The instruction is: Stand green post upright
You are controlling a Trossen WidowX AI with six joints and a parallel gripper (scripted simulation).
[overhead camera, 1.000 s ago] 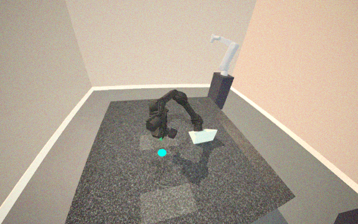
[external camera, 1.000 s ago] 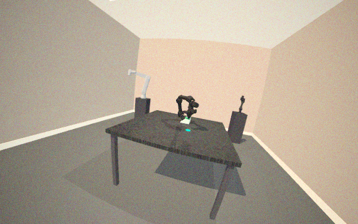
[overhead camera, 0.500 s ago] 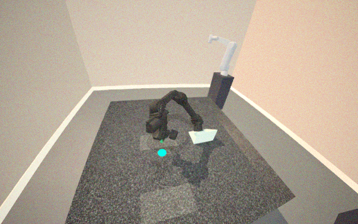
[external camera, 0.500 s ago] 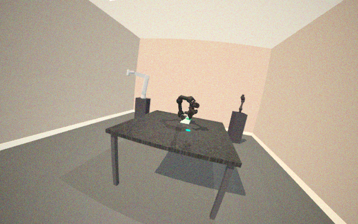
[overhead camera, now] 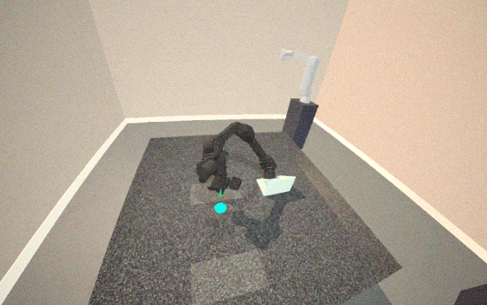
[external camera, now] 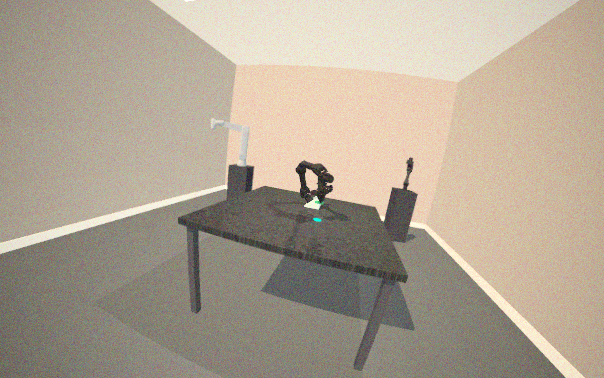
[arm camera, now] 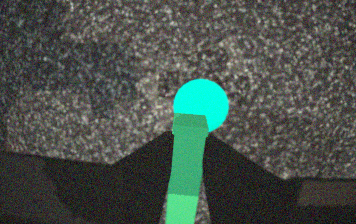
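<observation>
My gripper tip is now 130 mm above the cyan circle and 10 mm to the left of it. Also, from my gripper tip: green post: 20 mm to the right, 10 mm behind.
</observation>
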